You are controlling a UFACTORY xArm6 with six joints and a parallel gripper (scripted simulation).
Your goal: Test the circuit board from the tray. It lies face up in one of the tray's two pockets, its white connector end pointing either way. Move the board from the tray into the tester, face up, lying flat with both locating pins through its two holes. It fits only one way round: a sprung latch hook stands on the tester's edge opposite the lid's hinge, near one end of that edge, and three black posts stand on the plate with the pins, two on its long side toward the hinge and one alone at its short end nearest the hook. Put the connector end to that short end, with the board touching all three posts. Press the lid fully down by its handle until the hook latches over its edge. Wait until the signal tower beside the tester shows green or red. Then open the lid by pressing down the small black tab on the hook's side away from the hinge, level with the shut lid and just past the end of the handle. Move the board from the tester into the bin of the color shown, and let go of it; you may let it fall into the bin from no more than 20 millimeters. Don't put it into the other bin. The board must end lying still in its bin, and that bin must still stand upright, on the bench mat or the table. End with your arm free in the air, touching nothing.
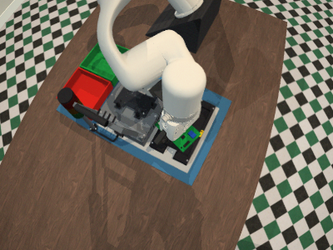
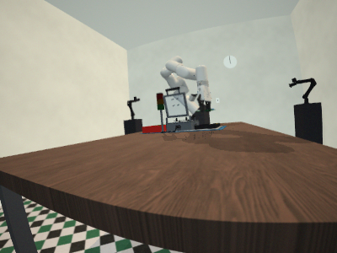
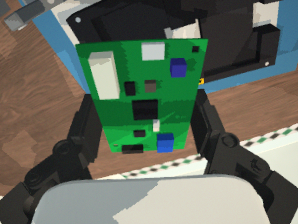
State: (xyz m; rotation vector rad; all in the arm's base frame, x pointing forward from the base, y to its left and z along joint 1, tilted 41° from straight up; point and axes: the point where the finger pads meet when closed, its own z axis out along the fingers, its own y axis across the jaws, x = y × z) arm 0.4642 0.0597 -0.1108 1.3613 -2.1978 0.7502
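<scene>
Now: the green circuit board right at my hand. From my hand the other things lie so: black nest (16 cm to the right, 6 cm behind, 5 cm below); clear lid (18 cm to the right, 6 cm ahead, 6 cm above); latch hook (12 cm behind, 10 cm to the right, 4 cm below).
</scene>
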